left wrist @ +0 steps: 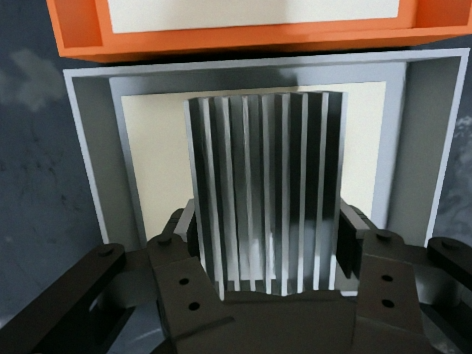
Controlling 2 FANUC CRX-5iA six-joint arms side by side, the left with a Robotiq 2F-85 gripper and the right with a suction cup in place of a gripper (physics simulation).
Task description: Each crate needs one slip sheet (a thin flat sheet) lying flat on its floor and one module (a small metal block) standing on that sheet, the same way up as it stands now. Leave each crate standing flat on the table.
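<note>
A silver finned metal module point(265, 180) is between the two fingers of my left gripper point(268, 225), which is shut on it. The module is over a grey crate point(92, 145), with its fins towards the camera. A cream slip sheet point(157, 150) lies flat on that crate's floor and shows on both sides of the module. I cannot tell how far the module's underside is from the sheet. An orange crate point(240, 37) at the top edge has a pale slip sheet point(250, 12) on its floor; only part of both shows. The right arm's suction cup does not show.
The grey crate's far wall point(260, 62) runs close beside the orange crate. The grey crate's side walls stand left and right of the module and fingers. The dark mottled table point(35, 175) shows on both sides.
</note>
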